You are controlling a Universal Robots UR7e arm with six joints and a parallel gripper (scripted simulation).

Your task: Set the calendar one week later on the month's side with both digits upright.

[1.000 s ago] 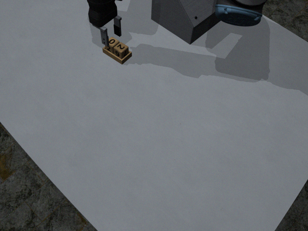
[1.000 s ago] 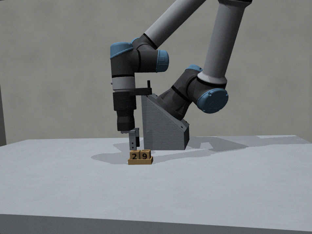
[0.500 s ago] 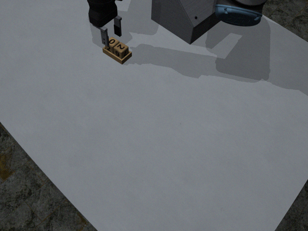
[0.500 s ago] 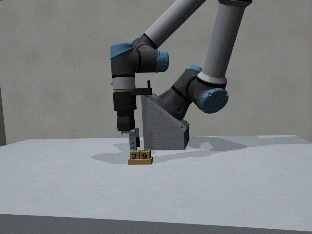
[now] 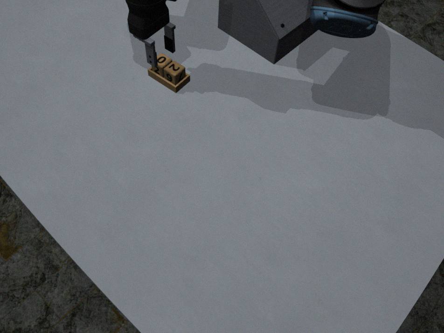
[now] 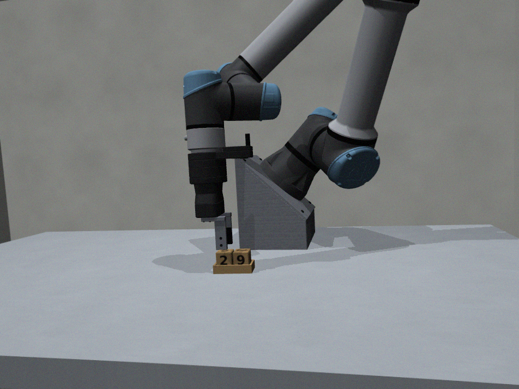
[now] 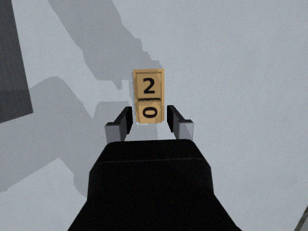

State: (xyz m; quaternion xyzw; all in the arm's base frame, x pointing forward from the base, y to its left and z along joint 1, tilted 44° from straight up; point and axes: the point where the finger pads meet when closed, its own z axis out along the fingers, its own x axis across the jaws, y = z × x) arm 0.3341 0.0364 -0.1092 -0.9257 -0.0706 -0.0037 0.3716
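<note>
The wooden tray lies 6 cm below my hand and 2 cm to the left of it.
</note>
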